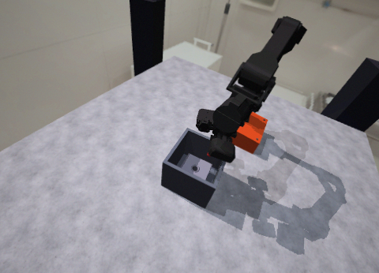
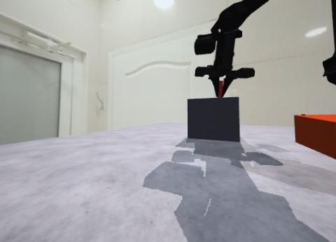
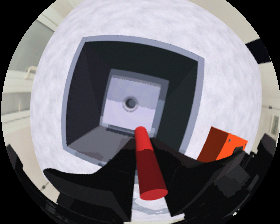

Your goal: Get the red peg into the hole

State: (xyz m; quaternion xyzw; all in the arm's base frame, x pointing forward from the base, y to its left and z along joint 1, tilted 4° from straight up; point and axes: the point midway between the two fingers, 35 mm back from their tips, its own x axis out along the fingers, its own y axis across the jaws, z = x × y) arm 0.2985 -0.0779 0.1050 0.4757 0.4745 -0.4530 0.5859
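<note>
My gripper tip is 2 cm short of the grey plate, 3 cm to the left of it and 10 cm above it. From my gripper tip the other things lie so: red peg 2 cm above.
</note>
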